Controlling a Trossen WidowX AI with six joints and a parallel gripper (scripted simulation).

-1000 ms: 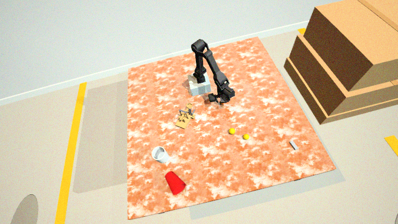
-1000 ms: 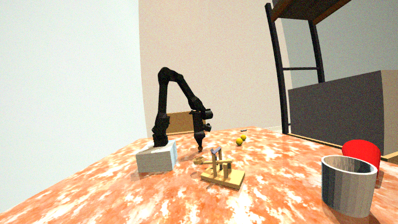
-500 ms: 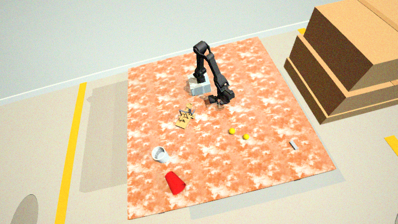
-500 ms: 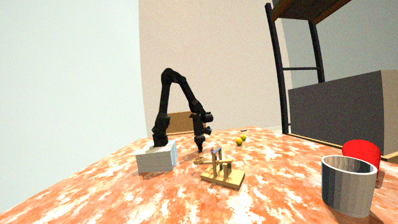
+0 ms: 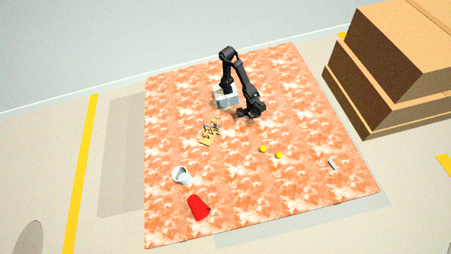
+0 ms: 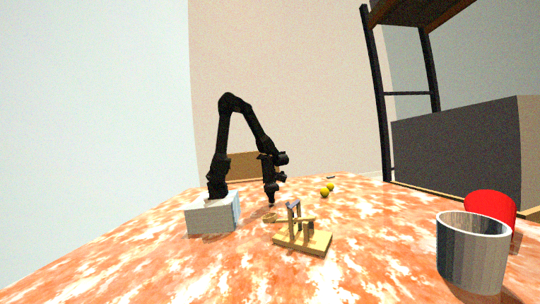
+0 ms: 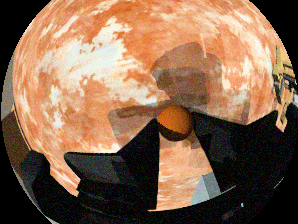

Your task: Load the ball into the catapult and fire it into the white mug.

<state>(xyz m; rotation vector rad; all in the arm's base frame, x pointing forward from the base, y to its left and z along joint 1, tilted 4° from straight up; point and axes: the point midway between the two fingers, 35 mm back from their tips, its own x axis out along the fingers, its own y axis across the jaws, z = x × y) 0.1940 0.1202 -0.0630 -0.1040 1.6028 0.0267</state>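
The wooden catapult lies 27 cm to the right of my gripper tip, 5 cm ahead of it and 4 cm above it. Round my gripper tip: white mug: 49 cm to the right, 34 cm ahead, 2 cm above; small grey block: 43 cm ahead, 38 cm to the left; orange ball: 1 cm above.
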